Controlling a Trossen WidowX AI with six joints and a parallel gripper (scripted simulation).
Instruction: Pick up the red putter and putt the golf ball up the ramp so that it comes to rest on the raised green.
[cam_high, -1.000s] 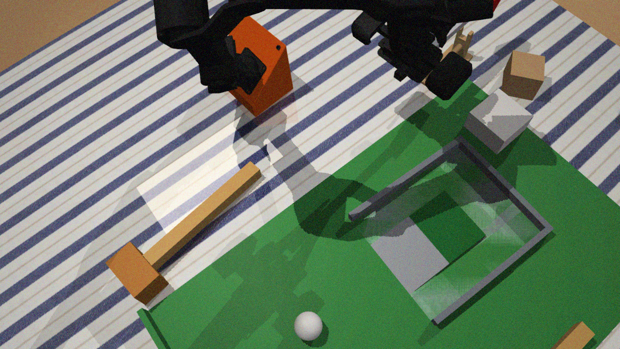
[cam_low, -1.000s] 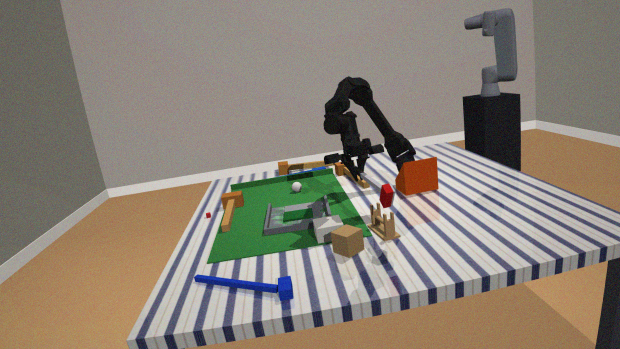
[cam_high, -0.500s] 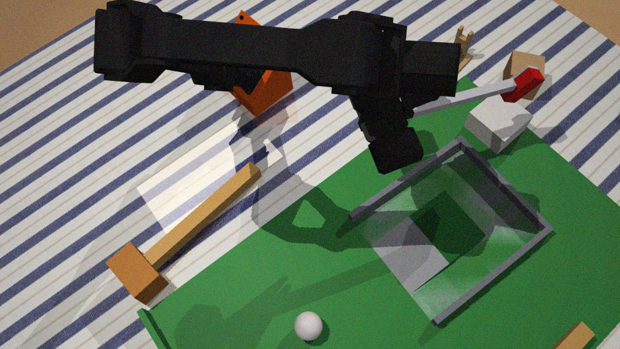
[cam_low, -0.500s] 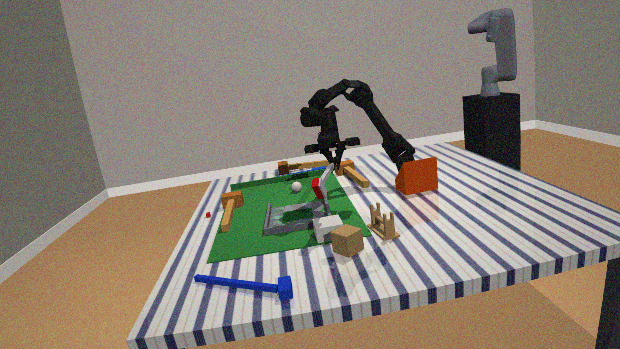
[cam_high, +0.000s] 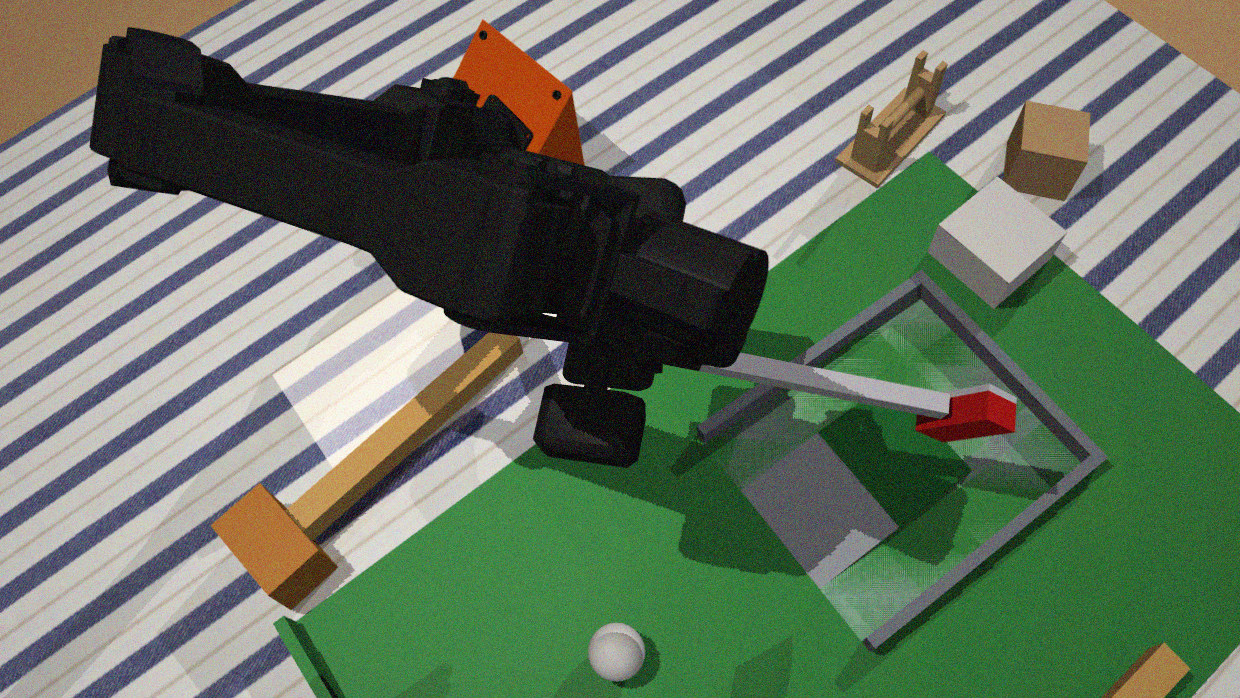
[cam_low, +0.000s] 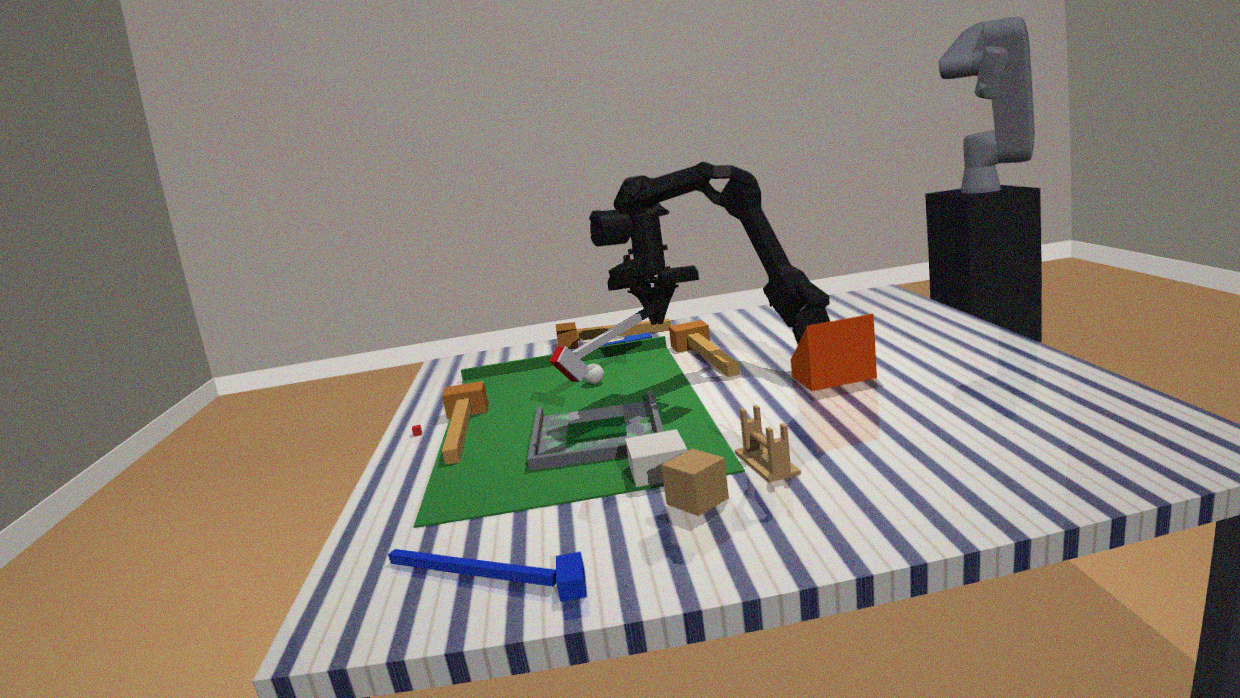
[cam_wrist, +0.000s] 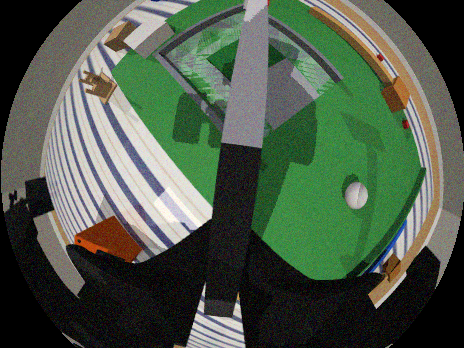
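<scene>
Right now the red putter is 9 cm ahead of my gripper tip, 8 cm to the left of it and 1 cm above it. The rest, counted from my gripper tip: white golf ball: 13 cm ahead, 14 cm to the right, 12 cm below; green mat: 19 cm ahead, 3 cm to the left, 14 cm below; white cube: 7 cm ahead, 35 cm to the left, 11 cm below.
</scene>
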